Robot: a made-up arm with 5 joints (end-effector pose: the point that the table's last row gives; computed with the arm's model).
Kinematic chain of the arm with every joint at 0, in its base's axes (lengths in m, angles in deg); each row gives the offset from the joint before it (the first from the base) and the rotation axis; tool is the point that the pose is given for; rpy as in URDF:
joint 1: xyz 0.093 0 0.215 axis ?
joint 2: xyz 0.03 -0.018 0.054 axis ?
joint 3: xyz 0.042 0 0.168 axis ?
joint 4: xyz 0.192 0 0.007 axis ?
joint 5: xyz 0.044 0.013 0 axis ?
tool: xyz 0 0 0 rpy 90 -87.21 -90
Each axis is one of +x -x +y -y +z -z.
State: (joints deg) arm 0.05 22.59 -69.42 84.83 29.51
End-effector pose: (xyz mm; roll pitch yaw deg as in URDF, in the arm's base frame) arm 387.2 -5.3 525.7 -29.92 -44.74 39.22
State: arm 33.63 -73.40 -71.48 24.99 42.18
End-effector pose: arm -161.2 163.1 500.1 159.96 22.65 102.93
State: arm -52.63 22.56 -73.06 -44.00 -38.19
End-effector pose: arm 246.6 192.9 604.5 -177.05 3.40 -86.30
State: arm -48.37 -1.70 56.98 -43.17 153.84
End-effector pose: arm 246.3 165.0 275.1 -66.09 58.82 159.14
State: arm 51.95 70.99 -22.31 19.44 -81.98
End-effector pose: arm 305.4 -279.4 103.6 21.80 -1.95 -137.09
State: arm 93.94 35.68 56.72 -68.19 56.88
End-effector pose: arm 74.2 -200.4 170.8 -60.96 -32.34 -20.48
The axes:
joint 1: -z
joint 2: +y
joint 3: +y
joint 4: +y
joint 5: -x

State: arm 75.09 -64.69 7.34 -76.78 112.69
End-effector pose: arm 78.7 34.3 575.8 137.63 -13.71 0.35
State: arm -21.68 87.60 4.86 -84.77 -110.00
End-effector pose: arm 319.7 84.7 36.1 81.67 22.57 -71.54
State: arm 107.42 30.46 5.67 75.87 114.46
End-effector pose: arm 0.2 -279.1 244.2 20.58 -7.95 2.80
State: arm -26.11 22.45 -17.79 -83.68 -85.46
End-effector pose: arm 394.5 142.2 442.8 169.02 -0.33 -65.61
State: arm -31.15 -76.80 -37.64 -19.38 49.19
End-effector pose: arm -110.0 -128.6 551.9 145.20 28.52 155.64
